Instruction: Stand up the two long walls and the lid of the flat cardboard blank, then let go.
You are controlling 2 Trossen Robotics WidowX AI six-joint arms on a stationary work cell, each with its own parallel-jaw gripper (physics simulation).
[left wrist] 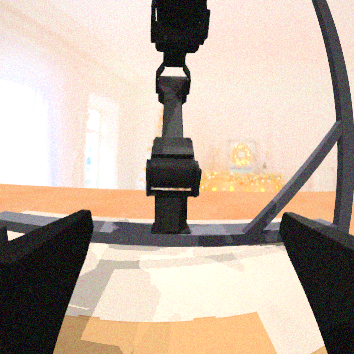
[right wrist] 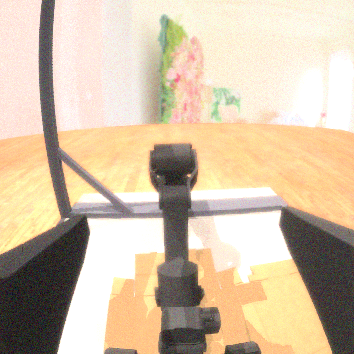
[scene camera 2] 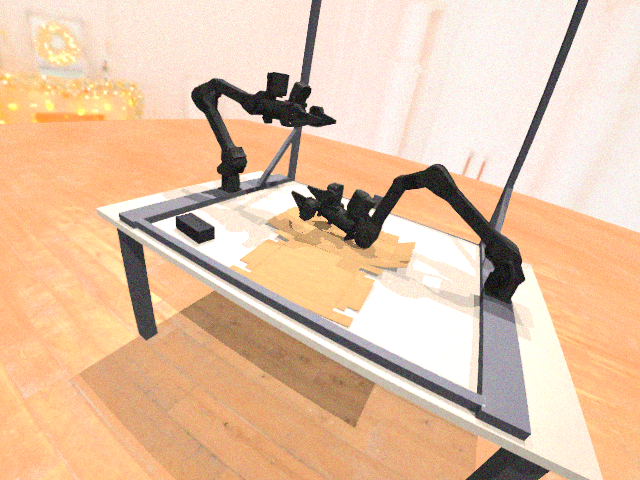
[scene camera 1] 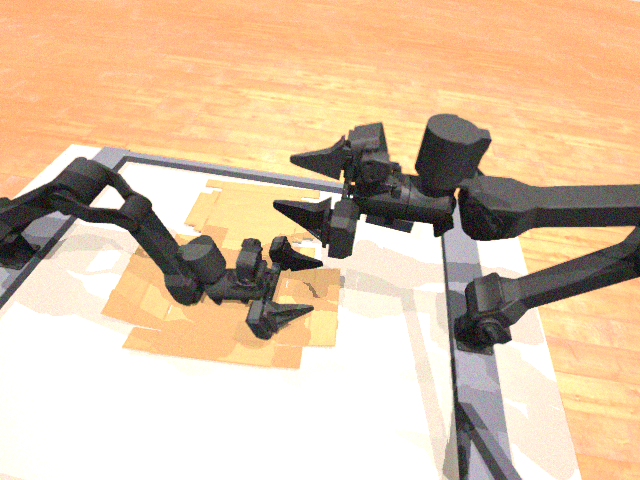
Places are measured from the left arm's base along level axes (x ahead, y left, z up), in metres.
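Pixels of known places: left gripper, fingertip midpoint: (left wrist: 190,222) (scene camera 2: 300,188) (scene camera 1: 318,284); right gripper, fingertip midpoint: (right wrist: 186,222) (scene camera 2: 329,121) (scene camera 1: 282,180); left arm's base at its link origin: (scene camera 2: 497,293) (scene camera 1: 17,255); right arm's base at its link origin: (left wrist: 169,228) (scene camera 2: 230,189) (scene camera 1: 472,336).
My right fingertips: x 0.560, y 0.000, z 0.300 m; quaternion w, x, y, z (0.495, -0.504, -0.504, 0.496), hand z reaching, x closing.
Note:
Ahead of a thing's pixels: the offset from my right fingertips to its middle. "spot": to the spot under its first point.
The cardboard blank (scene camera 1: 206,335) (scene camera 2: 310,273) (left wrist: 170,332) (right wrist: 280,300) lies flat on the table, its panels and flaps spread out. Its broad panel is at the back in scene camera 1 and nearest the viewer in scene camera 2. My left gripper (scene camera 1: 316,286) (scene camera 2: 301,190) is open and empty, low over the blank, fingers pointing toward the right arm's side. Its height above the cardboard is hard to tell. My right gripper (scene camera 1: 283,180) (scene camera 2: 330,119) is open and empty, high above the table. The arms hide parts of the blank.
A black block @(dx +0.192, dy +0.289, dz -0.302 m) (scene camera 2: 194,227) lies on the table near the right arm's side, beside the blank. A grey frame rail @(spot: dx -0.223, dy +0.361, dz -0.303 m) (scene camera 1: 232,172) (scene camera 2: 310,322) runs along the table edge. Upright grey posts (scene camera 2: 537,113) (left wrist: 344,150) (right wrist: 47,100) rise from the frame.

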